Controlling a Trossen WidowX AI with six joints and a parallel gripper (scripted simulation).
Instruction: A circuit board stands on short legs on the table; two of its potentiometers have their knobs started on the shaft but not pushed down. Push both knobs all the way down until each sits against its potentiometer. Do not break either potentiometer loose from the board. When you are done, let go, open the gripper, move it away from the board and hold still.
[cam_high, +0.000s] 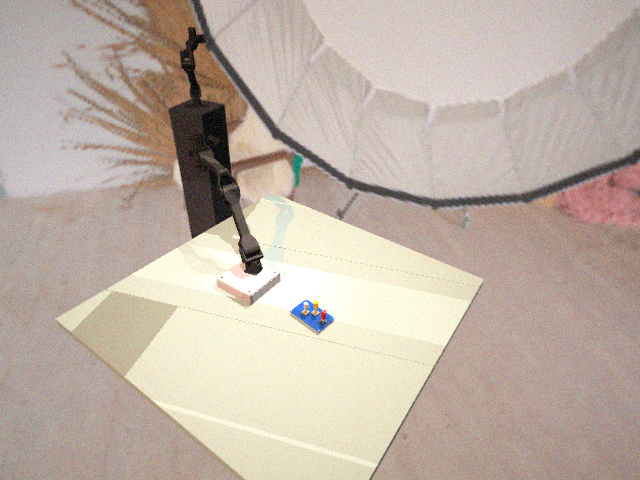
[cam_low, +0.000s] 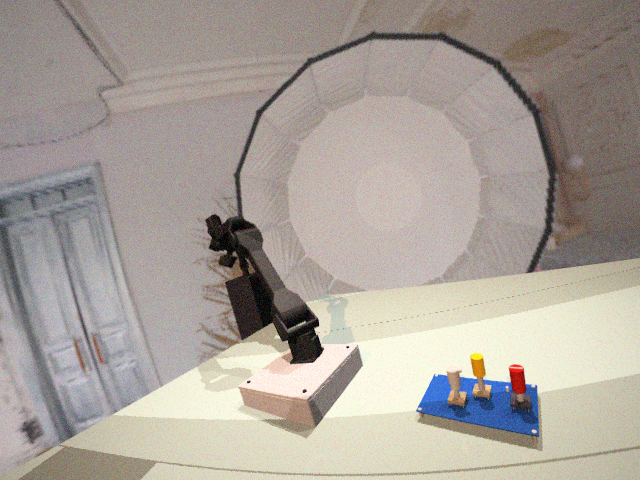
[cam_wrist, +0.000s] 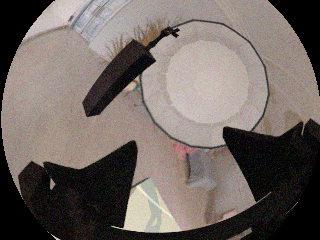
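The beige knob lies 790 mm ahead of my gripper tip, 540 mm to the right of it and 290 mm below it. From my gripper tip the other things lie so: red knob: 880 mm ahead, 550 mm to the right, 290 mm below.
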